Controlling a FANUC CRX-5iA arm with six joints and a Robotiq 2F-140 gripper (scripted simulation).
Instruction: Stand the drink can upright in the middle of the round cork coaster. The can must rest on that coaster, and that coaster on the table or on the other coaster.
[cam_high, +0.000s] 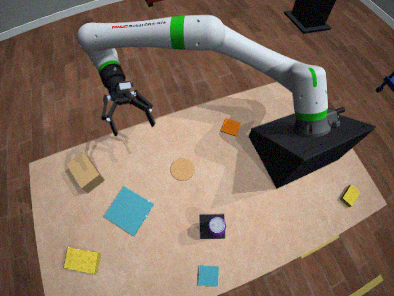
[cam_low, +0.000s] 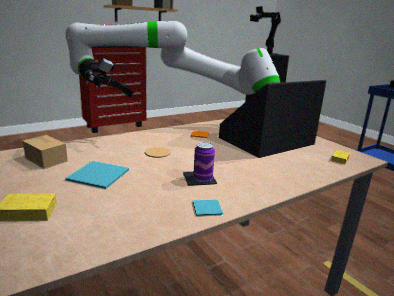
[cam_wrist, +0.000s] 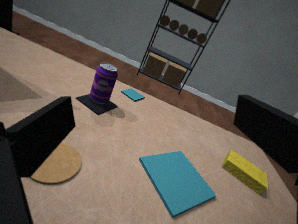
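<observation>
My gripper is now 170 mm past the purple drink can, 400 mm to the right of it and 180 mm above it. From my hand the other things lie so: tan box (280 mm ahead, 220 mm below); then large blue sheet (140 mm ahead, 210 mm to the left, 250 mm below); then round cork coaster (130 mm behind, 110 mm to the left, 250 mm below).
</observation>
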